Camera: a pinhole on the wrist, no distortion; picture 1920 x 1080 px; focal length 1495.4 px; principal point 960.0 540.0 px. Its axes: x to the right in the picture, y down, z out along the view. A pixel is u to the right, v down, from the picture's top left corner.
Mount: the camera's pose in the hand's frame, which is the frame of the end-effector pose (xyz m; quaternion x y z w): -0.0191 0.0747 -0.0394 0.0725 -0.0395 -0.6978 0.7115
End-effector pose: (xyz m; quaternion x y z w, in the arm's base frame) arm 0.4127 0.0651 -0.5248 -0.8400 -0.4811 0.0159 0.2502
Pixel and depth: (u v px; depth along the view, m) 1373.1 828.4 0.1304
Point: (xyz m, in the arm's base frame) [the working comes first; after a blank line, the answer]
In the camera's frame: 0.0360 0.0251 0.1304

0.4070 0.0773 -0.6222
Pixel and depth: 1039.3 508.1 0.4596
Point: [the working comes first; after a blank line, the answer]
In the camera's frame: 0.0244 -0.0098 0.4596

0.2712 0.1380 -0.9182
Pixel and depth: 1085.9 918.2 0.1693
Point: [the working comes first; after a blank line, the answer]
In the camera's frame: 0.0143 0.0428 0.1693

0.4177 0.0949 -0.6655
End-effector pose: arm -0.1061 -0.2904 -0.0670 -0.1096 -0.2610 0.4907 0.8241
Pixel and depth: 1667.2 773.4 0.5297
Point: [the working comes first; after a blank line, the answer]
In the camera's frame: 0.2505 0.0827 0.5297

-0.2226 -0.4388 0.4225
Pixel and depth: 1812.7 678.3 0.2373
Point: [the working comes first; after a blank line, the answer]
In the camera's frame: 0.1353 0.0219 0.2373

-0.1677 -0.3677 0.1153
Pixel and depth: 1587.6 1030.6 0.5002
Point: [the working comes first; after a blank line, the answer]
In the camera's frame: 0.2099 0.1641 0.5002

-0.2152 -0.3435 0.4187
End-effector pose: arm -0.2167 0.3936 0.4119 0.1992 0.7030 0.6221 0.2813
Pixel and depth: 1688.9 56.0 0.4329
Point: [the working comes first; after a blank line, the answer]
In the camera's frame: 0.2110 -0.1401 0.4329

0.1917 0.5026 0.2635
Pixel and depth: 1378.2 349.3 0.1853
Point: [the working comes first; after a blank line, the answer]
In the camera's frame: 0.0518 -0.0236 0.1853

-0.0757 0.4560 0.4265
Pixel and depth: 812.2 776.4 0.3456
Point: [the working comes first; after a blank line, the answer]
In the camera's frame: -0.0342 0.0546 0.3456

-0.0072 0.6321 0.4856
